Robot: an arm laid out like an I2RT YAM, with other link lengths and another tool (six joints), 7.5 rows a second.
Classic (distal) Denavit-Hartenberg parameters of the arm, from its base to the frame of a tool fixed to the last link. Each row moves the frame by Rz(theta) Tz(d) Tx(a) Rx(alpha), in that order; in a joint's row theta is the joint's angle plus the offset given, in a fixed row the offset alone. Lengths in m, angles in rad.
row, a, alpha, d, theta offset
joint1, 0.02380, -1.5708, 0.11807, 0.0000
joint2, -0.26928, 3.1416, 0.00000, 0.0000
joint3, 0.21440, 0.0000, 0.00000, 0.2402
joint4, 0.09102, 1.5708, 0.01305, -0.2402
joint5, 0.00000, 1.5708, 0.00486, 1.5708
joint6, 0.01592, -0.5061, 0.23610, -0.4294
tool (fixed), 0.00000, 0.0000, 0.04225, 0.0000
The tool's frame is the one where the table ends.
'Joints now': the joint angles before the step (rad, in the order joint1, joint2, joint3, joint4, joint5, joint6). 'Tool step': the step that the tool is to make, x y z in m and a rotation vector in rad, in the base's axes. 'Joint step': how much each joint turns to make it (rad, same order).
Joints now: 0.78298 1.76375 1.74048 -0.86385 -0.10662 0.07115
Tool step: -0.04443 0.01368 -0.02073 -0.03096 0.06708 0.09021
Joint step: 0.06409 -0.00380 -0.03776 -0.03508 -0.03777 -0.00419
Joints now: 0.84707 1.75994 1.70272 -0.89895 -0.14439 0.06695
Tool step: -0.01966 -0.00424 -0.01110 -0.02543 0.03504 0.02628
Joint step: 0.01831 -0.01260 -0.03128 -0.02365 -0.01259 -0.00114
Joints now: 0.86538 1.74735 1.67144 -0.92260 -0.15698 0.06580
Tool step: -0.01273 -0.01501 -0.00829 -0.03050 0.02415 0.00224
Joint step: -0.00001 -0.02860 -0.04117 -0.02673 0.00000 -0.00268
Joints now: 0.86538 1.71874 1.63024 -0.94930 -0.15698 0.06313
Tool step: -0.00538 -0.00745 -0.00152 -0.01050 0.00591 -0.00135
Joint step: -0.00001 -0.02022 -0.02136 -0.01069 0.00267 -0.00001
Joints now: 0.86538 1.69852 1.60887 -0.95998 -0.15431 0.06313
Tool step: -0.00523 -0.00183 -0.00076 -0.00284 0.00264 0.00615
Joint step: 0.00648 -0.01334 -0.01599 -0.00117 0.00001 0.00038
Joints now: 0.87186 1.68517 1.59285 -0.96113 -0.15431 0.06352
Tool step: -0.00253 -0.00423 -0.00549 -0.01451 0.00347 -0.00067
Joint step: 0.00305 -0.00383 -0.01944 0.00226 0.00763 -0.00001
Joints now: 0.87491 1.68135 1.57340 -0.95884 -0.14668 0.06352
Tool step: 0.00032 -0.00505 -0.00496 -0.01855 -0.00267 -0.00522
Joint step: 0.00189 0.00000 -0.01296 0.00037 0.01563 -0.00041
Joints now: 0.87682 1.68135 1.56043 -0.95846 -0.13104 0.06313
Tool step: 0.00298 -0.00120 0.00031 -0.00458 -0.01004 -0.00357
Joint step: -0.00001 0.00001 -0.00001 0.00268 0.01106 -0.00192
